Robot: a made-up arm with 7 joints. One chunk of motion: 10 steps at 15 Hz.
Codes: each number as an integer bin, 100 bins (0 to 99) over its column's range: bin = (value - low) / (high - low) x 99, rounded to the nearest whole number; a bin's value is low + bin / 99 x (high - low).
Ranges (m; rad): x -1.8..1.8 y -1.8..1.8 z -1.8..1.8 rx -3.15..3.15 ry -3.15..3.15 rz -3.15..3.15
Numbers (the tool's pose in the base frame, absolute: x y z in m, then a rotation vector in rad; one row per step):
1: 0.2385 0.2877 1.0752 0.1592 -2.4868 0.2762
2: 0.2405 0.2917 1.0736 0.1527 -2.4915 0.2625
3: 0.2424 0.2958 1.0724 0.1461 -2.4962 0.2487
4: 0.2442 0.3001 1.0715 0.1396 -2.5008 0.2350
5: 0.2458 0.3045 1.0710 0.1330 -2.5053 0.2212
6: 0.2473 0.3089 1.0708 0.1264 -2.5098 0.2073
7: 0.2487 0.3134 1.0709 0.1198 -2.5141 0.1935
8: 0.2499 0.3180 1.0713 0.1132 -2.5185 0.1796
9: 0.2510 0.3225 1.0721 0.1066 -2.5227 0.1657
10: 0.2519 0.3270 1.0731 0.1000 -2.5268 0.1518
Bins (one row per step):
1: 56 57 79 52 10 54
2: 56 58 79 52 10 54
3: 56 58 79 52 10 53
4: 56 58 79 52 10 53
5: 56 58 79 52 10 53
6: 56 58 79 51 10 53
7: 56 58 79 51 10 53
8: 56 58 79 51 10 52
9: 56 58 79 51 10 52
10: 56 58 79 51 10 52

